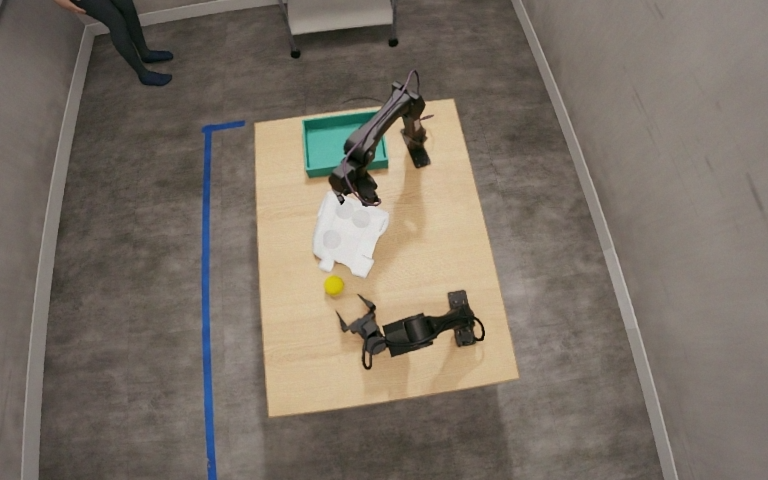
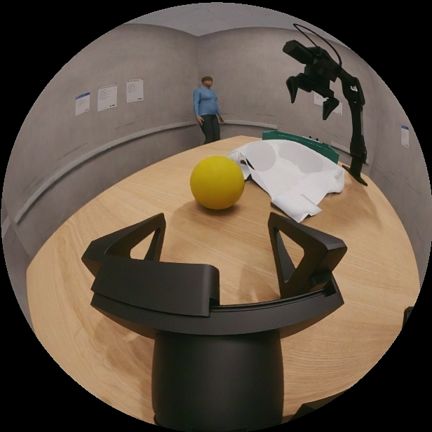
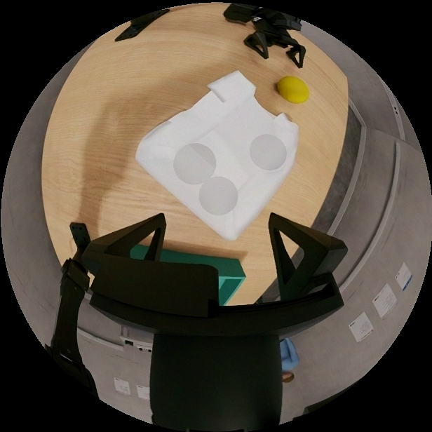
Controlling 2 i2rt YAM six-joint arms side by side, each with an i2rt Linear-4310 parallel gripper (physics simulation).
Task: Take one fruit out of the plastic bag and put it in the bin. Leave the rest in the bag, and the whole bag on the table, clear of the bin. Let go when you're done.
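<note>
A yellow round fruit lies on the table outside the bag, near its open end. The white plastic bag lies flat on the table, with three grey round shapes showing through it. The teal bin stands beyond the bag, apart from it. My left gripper is open and empty, with the fruit ahead of its fingertips. My right gripper is open and empty, above the bin-side end of the bag.
The wooden table carries both arms. The right arm reaches over part of the bin. A person stands on the floor past the table. A wheeled cart stands behind the bin.
</note>
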